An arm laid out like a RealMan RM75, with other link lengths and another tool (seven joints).
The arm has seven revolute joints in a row. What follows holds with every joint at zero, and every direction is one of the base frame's.
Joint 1 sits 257.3 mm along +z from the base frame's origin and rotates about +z.
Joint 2 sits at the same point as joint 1 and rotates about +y.
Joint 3 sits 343.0 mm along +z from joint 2 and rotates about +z.
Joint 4 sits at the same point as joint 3 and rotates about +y.
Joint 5 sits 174.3 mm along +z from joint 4 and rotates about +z.
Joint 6 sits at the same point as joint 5 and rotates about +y.
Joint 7 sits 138.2 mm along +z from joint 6 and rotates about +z.
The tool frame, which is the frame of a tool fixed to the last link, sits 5.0 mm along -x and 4.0 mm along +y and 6.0 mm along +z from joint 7; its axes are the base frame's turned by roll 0.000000, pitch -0.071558 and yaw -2.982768 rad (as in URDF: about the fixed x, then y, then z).
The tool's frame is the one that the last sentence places.
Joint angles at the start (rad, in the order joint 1, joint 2, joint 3, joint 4, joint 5, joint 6, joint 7):
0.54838 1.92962 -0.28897 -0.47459 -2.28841 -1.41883 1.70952
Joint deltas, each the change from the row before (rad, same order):
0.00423 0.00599 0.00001 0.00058 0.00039 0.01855 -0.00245
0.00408 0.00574 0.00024 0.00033 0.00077 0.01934 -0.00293
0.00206 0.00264 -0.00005 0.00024 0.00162 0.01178 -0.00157
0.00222 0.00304 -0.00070 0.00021 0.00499 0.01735 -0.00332
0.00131 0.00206 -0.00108 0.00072 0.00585 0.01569 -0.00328
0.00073 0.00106 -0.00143 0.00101 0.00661 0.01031 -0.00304
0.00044 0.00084 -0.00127 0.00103 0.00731 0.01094 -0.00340
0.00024 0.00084 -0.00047 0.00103 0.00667 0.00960 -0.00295
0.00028 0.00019 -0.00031 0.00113 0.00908 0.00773 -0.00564
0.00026 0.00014 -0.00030 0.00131 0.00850 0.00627 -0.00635
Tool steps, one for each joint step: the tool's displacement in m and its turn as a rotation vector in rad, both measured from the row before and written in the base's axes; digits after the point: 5 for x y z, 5 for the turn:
-0.00054 0.00238 -0.00260 0.00773 -0.00703 -0.00407
-0.00038 0.00244 -0.00233 0.00895 -0.00786 -0.00430
-0.00002 0.00150 -0.00090 0.00655 -0.00473 -0.00308
0.00022 0.00218 -0.00069 0.01178 -0.00704 -0.00415
0.00046 0.00182 -0.00030 0.01136 -0.00607 -0.00420
0.00017 0.00132 0.00001 0.00892 -0.00296 -0.00193
0.00034 0.00133 0.00023 0.01005 -0.00320 -0.00240
0.00034 0.00112 0.00022 0.00935 -0.00212 -0.00261
0.00005 0.00125 0.00069 0.01084 -0.00155 0.00056
-0.00006 0.00106 0.00058 0.00957 -0.00143 0.00174

